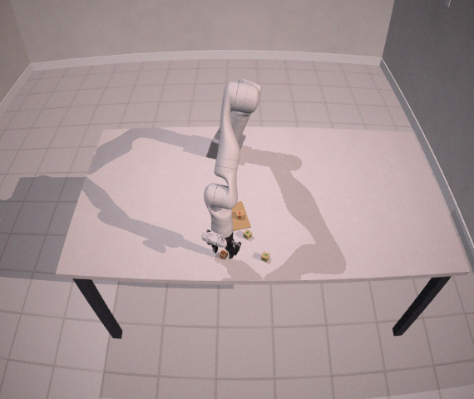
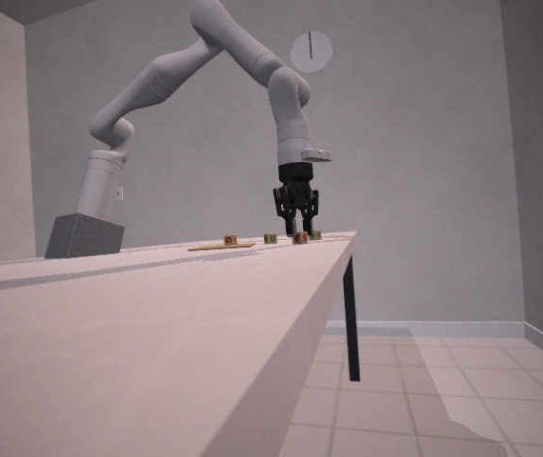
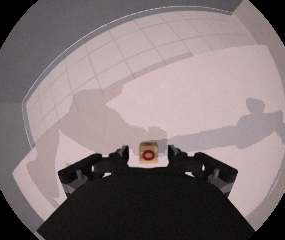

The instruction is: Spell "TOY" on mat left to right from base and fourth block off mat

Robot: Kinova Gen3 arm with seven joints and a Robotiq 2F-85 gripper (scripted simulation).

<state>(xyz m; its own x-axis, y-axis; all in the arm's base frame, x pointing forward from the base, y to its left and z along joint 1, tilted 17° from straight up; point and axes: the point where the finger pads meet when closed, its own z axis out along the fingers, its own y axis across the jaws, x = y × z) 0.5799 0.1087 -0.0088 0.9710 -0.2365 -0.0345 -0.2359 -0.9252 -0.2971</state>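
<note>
The mat lies 190 mm behind my hand, 30 mm below it and 20 mm to the right of it.
</note>
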